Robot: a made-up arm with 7 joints. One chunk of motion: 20 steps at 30 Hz.
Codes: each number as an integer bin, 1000 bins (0 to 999) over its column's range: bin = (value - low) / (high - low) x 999, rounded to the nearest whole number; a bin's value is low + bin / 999 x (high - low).
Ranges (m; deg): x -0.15..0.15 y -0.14..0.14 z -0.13..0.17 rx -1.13..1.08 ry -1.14..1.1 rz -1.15..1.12
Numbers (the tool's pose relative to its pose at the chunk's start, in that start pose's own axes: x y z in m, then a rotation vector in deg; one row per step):
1: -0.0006 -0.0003 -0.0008 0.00 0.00 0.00
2: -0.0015 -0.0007 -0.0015 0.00 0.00 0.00
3: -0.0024 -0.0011 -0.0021 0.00 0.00 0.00
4: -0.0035 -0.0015 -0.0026 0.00 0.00 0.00
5: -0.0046 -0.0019 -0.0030 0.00 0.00 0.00
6: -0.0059 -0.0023 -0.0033 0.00 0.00 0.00
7: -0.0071 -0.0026 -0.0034 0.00 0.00 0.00
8: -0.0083 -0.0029 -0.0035 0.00 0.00 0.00
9: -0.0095 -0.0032 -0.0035 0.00 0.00 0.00
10: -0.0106 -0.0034 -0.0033 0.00 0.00 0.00
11: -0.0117 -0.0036 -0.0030 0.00 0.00 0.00
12: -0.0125 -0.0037 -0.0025 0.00 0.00 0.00
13: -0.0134 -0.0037 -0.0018 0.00 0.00 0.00
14: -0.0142 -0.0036 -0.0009 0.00 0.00 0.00
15: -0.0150 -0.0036 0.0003 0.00 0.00 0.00
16: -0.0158 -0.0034 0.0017 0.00 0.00 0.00
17: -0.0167 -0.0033 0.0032 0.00 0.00 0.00
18: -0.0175 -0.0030 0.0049 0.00 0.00 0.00
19: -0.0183 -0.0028 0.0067 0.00 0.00 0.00
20: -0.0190 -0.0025 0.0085 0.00 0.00 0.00
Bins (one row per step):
1: 498 498 430 511 508 506
2: 495 497 428 511 508 506
3: 492 496 426 511 508 506
4: 488 494 424 511 508 506
5: 484 493 423 511 508 506
6: 480 491 422 511 508 506
7: 476 490 422 511 508 506
8: 472 489 421 511 508 506
9: 468 488 421 511 508 506
10: 464 487 422 511 508 506
11: 461 487 423 511 508 506
12: 458 486 425 511 508 506
13: 455 486 427 511 508 506
14: 452 487 430 511 508 506
15: 450 487 434 511 508 506
16: 447 487 439 511 508 506
17: 444 488 444 511 508 506
18: 441 489 449 511 508 506
19: 439 490 455 511 508 506
20: 436 491 461 511 508 506

